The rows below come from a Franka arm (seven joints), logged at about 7 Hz.
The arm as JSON. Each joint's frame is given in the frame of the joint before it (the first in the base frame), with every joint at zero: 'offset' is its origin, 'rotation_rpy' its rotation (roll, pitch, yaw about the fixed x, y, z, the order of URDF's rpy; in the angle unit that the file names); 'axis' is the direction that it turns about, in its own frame. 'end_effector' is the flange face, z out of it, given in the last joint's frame.
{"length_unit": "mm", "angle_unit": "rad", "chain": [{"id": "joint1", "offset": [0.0, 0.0, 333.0], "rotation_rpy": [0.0, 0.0, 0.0], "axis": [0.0, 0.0, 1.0]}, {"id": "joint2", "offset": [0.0, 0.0, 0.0], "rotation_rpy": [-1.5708, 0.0, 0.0], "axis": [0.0, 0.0, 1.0]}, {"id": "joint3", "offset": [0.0, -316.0, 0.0], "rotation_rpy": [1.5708, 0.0, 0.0], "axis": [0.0, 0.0, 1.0]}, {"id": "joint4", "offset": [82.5, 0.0, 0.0], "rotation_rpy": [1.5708, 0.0, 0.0], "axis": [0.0, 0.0, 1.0]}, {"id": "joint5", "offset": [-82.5, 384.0, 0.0], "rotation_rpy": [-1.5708, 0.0, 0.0], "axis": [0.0, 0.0, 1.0]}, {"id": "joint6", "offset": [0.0, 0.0, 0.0], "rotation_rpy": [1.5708, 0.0, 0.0], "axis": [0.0, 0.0, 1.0]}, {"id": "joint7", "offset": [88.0, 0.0, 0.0], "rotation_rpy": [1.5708, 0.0, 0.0], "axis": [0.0, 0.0, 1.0]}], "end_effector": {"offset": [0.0, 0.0, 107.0], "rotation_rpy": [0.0, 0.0, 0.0]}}
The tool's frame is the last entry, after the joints.
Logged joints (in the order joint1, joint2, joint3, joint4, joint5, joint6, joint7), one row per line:
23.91, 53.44, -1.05, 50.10, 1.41, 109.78, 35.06
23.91, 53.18, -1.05, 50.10, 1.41, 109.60, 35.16
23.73, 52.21, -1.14, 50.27, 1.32, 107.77, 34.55
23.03, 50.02, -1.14, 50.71, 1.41, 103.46, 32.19
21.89, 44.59, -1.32, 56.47, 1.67, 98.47, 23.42
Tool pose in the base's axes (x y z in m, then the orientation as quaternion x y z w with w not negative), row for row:
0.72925, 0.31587, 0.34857, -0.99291, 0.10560, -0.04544, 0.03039
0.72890, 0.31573, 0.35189, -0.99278, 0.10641, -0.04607, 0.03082
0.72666, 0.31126, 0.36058, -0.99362, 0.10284, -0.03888, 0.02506
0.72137, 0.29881, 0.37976, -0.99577, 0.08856, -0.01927, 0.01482
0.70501, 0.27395, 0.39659, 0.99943, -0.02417, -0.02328, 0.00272
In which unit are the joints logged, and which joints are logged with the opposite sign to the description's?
The joints are logged in degrees. Opposite sign: joint4.
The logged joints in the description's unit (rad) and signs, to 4 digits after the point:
0.4173, 0.9327, -0.0183, -0.8744, 0.0246, 1.9160, 0.6119
0.4173, 0.9282, -0.0183, -0.8744, 0.0246, 1.9129, 0.6137
0.4142, 0.9112, -0.0199, -0.8774, 0.0230, 1.8809, 0.6030
0.4019, 0.8730, -0.0199, -0.8851, 0.0246, 1.8057, 0.5618
0.3821, 0.7782, -0.0230, -0.9856, 0.0291, 1.7186, 0.4088

